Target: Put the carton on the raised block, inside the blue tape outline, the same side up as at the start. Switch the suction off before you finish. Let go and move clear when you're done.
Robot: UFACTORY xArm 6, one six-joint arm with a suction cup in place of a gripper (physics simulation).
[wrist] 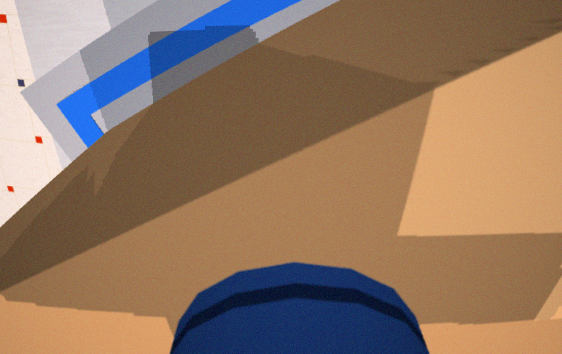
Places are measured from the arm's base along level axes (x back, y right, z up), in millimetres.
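Pixels of known places: end effector, tool point: (286, 292).
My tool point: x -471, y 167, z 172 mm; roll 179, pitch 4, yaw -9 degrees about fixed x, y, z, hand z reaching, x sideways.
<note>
For each thing: its top centre in the pictures, then the offset to it from my tool point. "*": a spot on its surface instead.
- carton, surface spot: (300, 215) * dx +6, dy +25, dz +12 mm
- raised block, surface spot: (45, 106) * dx -123, dy +21, dz -118 mm
- blue tape outline, surface spot: (125, 78) * dx -74, dy +25, dz -117 mm
The carton (300, 215) is large and brown and fills most of the wrist view, with its darker side face towards the upper left. My suction cup (300, 320) is blue, at the bottom centre, and is shut on the carton's upper face. The contact itself is hidden under the cup. The raised block (45, 106) is grey and shows at the upper left, beyond the carton. The blue tape outline (125, 78) on it shows one corner and parts of two sides. A strip of grey block lies between the long tape side and the carton's visible edge. The rest of the outline is hidden behind the carton. Whether the carton touches the block cannot be seen.
A pale surface (15, 125) with small red squares (39, 139) and a dark square (21, 83) lies left of the block. Shadows fall across the block and the carton.
</note>
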